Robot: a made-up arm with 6 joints.
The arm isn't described. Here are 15 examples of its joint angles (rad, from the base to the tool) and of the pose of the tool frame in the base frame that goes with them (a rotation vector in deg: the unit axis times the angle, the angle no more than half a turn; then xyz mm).
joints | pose
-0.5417 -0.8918 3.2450 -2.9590 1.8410 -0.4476 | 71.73 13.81 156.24 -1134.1 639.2 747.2
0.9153 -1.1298 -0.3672 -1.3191 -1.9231 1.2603 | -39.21 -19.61 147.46 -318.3 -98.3 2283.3
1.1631 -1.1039 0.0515 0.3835 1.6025 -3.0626 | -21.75 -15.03 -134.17 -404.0 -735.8 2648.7
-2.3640 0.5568 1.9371 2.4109 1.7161 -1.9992 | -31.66 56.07 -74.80 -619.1 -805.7 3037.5
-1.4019 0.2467 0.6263 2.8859 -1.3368 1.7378 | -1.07 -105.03 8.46 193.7 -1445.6 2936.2
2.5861 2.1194 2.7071 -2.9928 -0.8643 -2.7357 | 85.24 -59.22 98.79 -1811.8 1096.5 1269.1
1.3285 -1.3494 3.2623 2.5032 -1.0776 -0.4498 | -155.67 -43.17 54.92 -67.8 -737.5 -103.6
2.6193 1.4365 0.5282 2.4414 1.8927 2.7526 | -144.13 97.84 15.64 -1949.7 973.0 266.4
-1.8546 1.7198 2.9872 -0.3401 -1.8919 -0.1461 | 37.53 17.38 -84.99 -418.3 -1673.3 1729.4
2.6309 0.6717 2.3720 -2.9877 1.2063 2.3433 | 54.20 46.60 139.40 -681.3 416.5 3049.9
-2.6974 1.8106 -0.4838 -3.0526 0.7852 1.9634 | -113.87 -27.09 22.01 -592.8 -267.4 -428.0
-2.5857 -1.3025 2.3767 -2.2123 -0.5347 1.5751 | -152.74 12.21 62.24 1703.7 956.7 284.1
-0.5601 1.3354 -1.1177 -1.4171 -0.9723 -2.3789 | -5.19 18.42 88.31 601.6 -173.2 219.4
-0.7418 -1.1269 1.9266 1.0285 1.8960 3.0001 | -90.87 2.91 46.19 -1352.5 1472.5 1173.6
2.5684 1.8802 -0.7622 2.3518 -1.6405 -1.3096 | 125.67 102.35 -62.35 -434.0 458.6 -366.9
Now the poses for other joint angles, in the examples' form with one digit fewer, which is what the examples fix.
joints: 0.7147 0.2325 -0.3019 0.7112 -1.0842 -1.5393
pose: 5.9 56.7 -31.7 1299 966 1555
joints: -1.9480 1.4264 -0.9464 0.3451 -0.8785 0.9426
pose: 91.7 77.7 57.6 -273 -540 125
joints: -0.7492 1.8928 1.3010 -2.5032 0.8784 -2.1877
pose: -46.7 104.1 7.9 1773 -1782 -125
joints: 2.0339 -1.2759 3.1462 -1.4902 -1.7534 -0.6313
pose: -45.8 151.5 -80.4 293 -1051 139
